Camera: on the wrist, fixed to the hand. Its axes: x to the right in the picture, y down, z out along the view.
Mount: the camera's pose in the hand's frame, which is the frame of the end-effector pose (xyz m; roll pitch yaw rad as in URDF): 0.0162 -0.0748 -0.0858 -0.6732 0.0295 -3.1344
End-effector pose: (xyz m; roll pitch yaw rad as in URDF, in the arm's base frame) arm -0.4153 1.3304 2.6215 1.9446 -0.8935 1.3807
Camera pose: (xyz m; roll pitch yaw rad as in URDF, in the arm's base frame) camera -0.5130 1.3899 2.6101 -2.6550 0.8889 -1.8086
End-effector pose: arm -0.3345 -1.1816 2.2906 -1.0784 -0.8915 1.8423
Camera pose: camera -0.2250 -1.1610 2.3191 0.4419 0.8986 -1.2521
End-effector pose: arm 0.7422 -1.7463 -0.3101 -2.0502 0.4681 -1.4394
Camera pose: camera 0.7091 -1.8135 -0.2229 1.3650 -0.4880 1.7281
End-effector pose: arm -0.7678 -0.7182 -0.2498 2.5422 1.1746 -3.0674
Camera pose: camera -0.7922 -0.8305 -0.2537 3.1246 -1.1943 0.0128
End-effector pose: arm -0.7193 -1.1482 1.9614 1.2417 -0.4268 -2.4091
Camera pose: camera -0.7225 -1.2277 1.8784 -1.9269 0.4430 0.7042
